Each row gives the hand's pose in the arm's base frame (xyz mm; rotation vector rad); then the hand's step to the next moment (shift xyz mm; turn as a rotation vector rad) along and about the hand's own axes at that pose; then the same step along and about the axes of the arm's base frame.
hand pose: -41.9 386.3 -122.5 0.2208 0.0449 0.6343
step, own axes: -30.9 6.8 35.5 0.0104 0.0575 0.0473
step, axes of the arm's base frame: -25.0 -19.8 35.3 -0.0200 0.0421 0.0590
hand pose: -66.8 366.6 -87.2 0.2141 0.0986 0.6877
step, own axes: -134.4 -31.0 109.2 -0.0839 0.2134 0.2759
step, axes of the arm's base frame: -66.7 -127.0 101.9 -0.1522 0.0618 0.3189
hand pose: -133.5 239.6 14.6 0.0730 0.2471 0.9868
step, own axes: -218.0 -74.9 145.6 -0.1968 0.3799 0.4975
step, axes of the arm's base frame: -18.7 -215.4 166.0 -0.2944 0.0709 0.5821
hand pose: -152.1 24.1 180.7 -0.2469 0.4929 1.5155
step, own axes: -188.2 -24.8 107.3 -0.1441 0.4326 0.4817
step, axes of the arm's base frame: 44.5 -120.4 176.3 -0.3499 0.1136 0.5519
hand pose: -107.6 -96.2 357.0 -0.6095 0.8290 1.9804
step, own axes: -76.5 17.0 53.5 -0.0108 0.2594 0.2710
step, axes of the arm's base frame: 17.8 -7.7 92.9 -0.2454 0.0953 0.2675
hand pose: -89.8 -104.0 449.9 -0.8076 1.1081 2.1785
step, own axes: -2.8 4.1 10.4 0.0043 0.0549 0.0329
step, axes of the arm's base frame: -3.7 6.1 9.0 -0.0500 0.0010 0.0402
